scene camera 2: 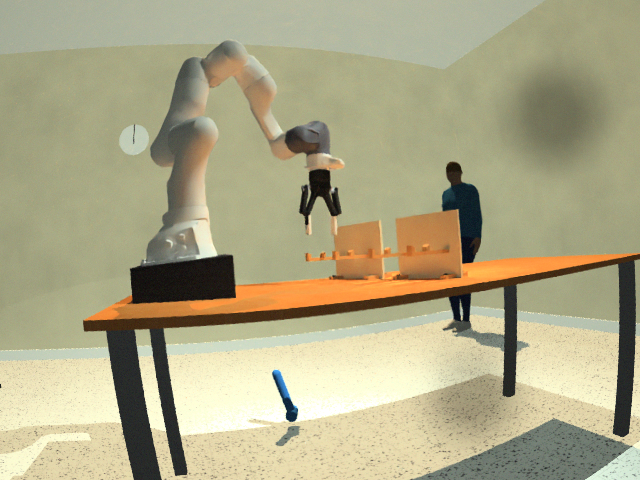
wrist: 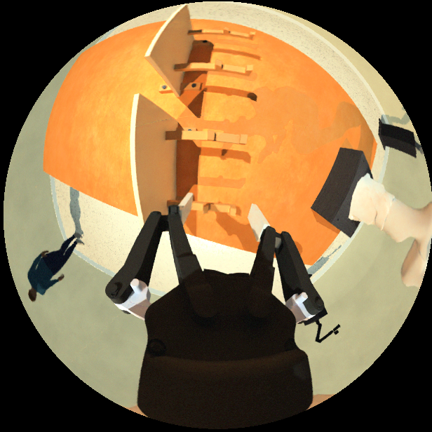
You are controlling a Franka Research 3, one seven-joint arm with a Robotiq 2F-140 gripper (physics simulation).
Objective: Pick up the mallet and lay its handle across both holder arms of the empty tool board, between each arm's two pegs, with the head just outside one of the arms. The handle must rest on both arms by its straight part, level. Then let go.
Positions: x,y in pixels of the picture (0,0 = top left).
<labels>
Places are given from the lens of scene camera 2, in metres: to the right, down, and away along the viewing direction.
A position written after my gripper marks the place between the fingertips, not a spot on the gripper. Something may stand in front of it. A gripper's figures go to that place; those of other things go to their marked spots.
my gripper (scene camera 2: 321,234): 0.01, -0.02, 1.40
tool board (scene camera 2: 352,242): 0.12, 0.01, 1.46
</labels>
